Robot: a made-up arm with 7 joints. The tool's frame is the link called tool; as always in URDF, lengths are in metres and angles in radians. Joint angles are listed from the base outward. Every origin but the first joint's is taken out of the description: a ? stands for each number. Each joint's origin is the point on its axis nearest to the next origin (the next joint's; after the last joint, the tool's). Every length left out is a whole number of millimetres.
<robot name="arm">
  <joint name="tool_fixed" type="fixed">
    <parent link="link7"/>
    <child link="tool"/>
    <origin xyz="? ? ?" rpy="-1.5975 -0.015 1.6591"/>
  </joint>
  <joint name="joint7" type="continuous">
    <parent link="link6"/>
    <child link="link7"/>
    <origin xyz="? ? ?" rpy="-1.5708 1.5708 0"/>
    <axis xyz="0 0 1"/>
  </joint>
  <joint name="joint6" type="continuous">
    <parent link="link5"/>
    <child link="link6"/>
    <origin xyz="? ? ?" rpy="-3.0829 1.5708 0"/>
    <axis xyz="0 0 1"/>
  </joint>
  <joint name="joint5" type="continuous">
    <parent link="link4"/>
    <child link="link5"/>
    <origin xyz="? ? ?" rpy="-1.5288 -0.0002 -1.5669"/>
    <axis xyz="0 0 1"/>
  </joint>
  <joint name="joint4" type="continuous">
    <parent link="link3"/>
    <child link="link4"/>
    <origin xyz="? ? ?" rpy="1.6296 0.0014 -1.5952"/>
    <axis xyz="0 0 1"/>
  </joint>
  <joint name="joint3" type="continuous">
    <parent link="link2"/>
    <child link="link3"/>
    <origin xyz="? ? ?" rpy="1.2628 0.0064 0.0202"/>
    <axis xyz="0 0 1"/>
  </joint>
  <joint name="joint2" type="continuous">
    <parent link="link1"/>
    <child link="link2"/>
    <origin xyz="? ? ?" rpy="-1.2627 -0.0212 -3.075"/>
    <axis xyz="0 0 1"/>
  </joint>
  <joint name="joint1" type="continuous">
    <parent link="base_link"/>
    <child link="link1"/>
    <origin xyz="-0.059 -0.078 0.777" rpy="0 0 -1.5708"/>
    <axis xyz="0 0 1"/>
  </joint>
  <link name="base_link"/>
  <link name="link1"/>
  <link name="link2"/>
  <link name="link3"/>
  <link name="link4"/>
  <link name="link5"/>
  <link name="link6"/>
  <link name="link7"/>
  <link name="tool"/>
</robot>
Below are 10 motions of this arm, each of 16 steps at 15 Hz.
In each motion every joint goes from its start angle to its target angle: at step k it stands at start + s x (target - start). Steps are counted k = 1, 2, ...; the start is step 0. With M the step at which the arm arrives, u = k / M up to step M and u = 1 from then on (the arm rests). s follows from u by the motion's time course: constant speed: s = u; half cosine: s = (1 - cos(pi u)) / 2; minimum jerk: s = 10 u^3 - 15 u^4 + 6 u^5.
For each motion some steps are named. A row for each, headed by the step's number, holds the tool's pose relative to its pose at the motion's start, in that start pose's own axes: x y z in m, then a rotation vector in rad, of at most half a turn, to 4 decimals.
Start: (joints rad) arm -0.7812 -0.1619 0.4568 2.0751 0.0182 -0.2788 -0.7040
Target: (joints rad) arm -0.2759 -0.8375 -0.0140 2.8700 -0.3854 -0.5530 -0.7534
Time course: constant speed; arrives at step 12
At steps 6, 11, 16:
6: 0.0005 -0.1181 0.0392 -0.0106 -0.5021 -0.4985
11: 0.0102 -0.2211 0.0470 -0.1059 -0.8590 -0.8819
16: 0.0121 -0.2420 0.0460 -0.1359 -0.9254 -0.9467

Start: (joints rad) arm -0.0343 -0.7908 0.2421 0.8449 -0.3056 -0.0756 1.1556
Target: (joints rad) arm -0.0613 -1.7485 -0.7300 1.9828 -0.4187 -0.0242 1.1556
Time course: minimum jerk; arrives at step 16
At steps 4, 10, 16:
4: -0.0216 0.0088 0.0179 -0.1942 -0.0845 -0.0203
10: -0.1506 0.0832 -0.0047 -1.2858 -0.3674 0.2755
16: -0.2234 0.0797 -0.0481 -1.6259 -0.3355 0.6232

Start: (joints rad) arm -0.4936 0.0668 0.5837 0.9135 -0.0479 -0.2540 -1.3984
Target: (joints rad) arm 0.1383 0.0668 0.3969 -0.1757 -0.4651 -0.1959 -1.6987
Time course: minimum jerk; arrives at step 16
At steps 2, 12, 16:
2: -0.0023 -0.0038 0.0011 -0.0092 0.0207 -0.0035
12: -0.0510 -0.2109 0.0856 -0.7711 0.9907 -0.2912
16: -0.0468 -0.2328 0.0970 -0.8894 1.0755 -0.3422

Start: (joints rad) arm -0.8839 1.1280 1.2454 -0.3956 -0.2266 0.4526 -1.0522
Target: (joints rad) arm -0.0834 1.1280 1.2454 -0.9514 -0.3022 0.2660 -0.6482
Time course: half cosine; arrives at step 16
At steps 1, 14, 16:
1: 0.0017 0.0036 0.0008 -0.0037 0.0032 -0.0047
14: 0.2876 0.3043 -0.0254 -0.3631 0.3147 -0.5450
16: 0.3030 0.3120 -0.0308 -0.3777 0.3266 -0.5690

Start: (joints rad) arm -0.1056 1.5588 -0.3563 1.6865 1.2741 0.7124 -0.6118
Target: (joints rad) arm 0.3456 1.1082 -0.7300 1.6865 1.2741 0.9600 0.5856
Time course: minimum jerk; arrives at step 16
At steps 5, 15, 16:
5: -0.0137 0.0412 0.0138 -0.1368 -0.2258 0.0112
15: -0.1121 0.2046 0.0387 -0.6409 -1.2034 0.3171
16: -0.1125 0.2050 0.0387 -0.6419 -1.2059 0.3184

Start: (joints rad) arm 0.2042 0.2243 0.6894 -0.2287 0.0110 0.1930 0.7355
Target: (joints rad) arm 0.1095 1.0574 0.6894 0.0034 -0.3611 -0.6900 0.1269
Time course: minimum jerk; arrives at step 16
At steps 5, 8, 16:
5: 0.0595 0.0344 -0.0222 -0.2359 0.1714 0.0158
8: 0.1548 0.0902 -0.0755 -0.6537 0.4011 0.0151
16: 0.2811 0.1701 -0.1810 -1.2528 0.5298 -0.0482

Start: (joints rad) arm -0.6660 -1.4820 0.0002 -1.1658 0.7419 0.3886 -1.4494
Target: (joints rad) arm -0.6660 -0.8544 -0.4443 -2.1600 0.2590 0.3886 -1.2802
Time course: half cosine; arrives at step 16
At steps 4, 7, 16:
4: 0.0153 0.0357 0.0264 0.1441 0.0551 -0.0774
7: 0.0466 0.0825 0.0755 0.3800 0.1538 -0.1780
16: 0.1262 0.1221 0.1824 0.8167 0.3805 -0.2270

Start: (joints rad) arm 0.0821 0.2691 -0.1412 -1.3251 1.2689 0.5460 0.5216
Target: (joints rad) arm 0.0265 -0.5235 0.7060 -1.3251 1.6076 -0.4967 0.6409
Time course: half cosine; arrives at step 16
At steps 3, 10, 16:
3: 0.0232 -0.0157 0.0145 -0.0159 0.0553 -0.0783
10: 0.1629 -0.1772 0.0536 -0.2328 0.4883 -0.4525
16: 0.2094 -0.2762 0.0318 -0.3970 0.6911 -0.5036

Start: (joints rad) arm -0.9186 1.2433 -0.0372 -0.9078 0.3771 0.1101 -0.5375
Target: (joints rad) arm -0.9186 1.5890 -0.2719 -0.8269 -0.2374 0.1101 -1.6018
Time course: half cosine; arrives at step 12
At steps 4, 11, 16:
4: 0.0039 0.0361 -0.0172 -0.1159 0.2372 -0.1567
11: 0.0261 0.1309 -0.0713 -0.1540 0.9290 -0.7816
16: 0.0269 0.1330 -0.0725 -0.1486 0.9442 -0.7979

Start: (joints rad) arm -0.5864 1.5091 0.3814 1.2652 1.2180 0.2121 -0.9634
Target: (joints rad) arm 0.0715 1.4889 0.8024 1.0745 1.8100 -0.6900 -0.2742
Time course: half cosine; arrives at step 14
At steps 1, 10, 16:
1: -0.0024 0.0034 -0.0009 0.0128 -0.0069 0.0065
10: -0.1565 0.1402 -0.1053 0.7646 0.0585 0.0387
16: -0.1895 0.1565 -0.1478 0.8451 0.1904 -0.0691

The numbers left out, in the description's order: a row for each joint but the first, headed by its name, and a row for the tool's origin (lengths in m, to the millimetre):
tool: -0.001 0.023 0
joint7: -0.005 -0.095 0
joint6: -0.019 -0.069 0
joint5: -0.091 0.092 0
joint4: 0.036 0.108 0
joint3: -0.136 -0.275 0
joint2: -0.201 -0.393 0

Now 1 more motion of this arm.
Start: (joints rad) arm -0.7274 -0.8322 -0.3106 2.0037 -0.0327 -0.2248 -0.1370
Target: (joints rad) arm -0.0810 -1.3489 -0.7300 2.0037 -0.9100 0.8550 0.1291
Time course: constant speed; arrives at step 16
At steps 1, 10, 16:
1: 0.0056 -0.0048 -0.0145 -0.0800 0.0024 0.0592
10: 0.0280 -0.0563 -0.1574 -0.6630 0.2802 0.7956
16: 0.0282 -0.0932 -0.2353 -0.8587 0.6813 1.4056

